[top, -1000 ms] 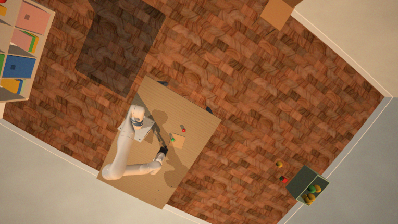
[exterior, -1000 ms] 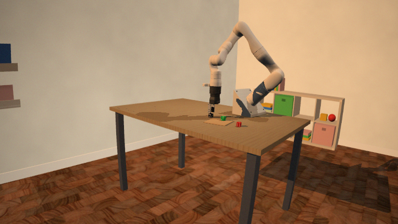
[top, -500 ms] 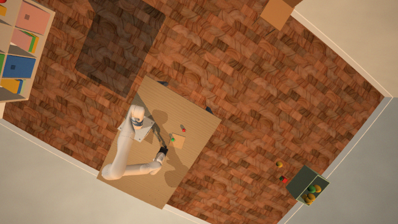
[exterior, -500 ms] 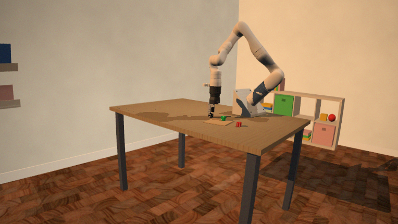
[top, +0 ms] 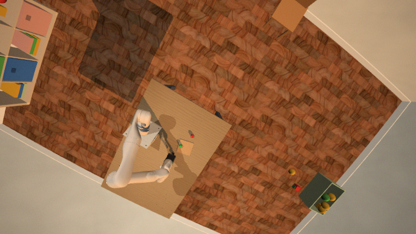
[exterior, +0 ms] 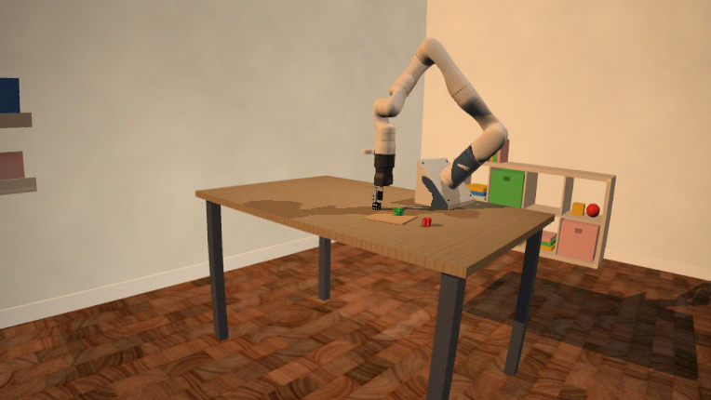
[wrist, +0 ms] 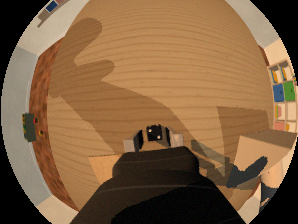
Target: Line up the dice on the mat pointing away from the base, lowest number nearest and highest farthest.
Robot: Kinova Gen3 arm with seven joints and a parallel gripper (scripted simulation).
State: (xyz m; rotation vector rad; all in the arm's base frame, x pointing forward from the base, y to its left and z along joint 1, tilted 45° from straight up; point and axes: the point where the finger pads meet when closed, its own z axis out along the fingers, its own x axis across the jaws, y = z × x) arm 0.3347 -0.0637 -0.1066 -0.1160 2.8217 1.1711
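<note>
Now: the black die 4 cm below my hand. Also, from my hand: red die 7 cm ahead, 27 cm to the left, 4 cm below; then green die 3 cm ahead, 12 cm to the left, 3 cm below; then tan mat 7 cm ahead, 12 cm to the left, 5 cm below.
</note>
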